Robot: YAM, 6 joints.
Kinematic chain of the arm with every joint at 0, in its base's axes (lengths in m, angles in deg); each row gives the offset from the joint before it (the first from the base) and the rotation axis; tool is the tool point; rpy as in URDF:
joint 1: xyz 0 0 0.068 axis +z
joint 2: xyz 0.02 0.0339 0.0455 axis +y
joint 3: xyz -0.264 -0.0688 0 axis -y
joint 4: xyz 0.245 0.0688 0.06 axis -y
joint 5: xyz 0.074 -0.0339 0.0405 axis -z
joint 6: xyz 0.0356 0 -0.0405 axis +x
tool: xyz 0 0 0 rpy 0 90 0
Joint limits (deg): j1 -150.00..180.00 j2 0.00..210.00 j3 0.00..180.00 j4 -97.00..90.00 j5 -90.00..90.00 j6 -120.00..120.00
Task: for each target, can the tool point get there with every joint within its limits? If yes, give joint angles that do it. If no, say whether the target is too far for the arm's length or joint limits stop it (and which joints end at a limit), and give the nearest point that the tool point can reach.
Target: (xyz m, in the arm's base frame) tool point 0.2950 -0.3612 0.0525
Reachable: yes | joints -47.07 153.22 118.46 -71.29 57.31 -64.03
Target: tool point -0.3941 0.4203 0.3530
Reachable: yes | joints 131.44 150.56 165.39 -20.82 -29.10 9.65
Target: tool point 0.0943 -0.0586 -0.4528
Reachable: no: joint limits stop it (at a limit: joint 2) | nearest point 0.1183 -0.0735 -0.3634 | short by 0.094 m
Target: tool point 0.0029 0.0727 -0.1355
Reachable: yes | joints 73.39 176.67 22.69 53.38 -30.40 -83.65
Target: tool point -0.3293 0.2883 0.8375
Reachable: no: too far | nearest point -0.2503 0.2192 0.6556 | short by 0.210 m
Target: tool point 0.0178 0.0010 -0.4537
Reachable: no: joint limits stop it (at a limit: joint 2) | nearest point 0.0790 0.0044 -0.3382 | short by 0.131 m
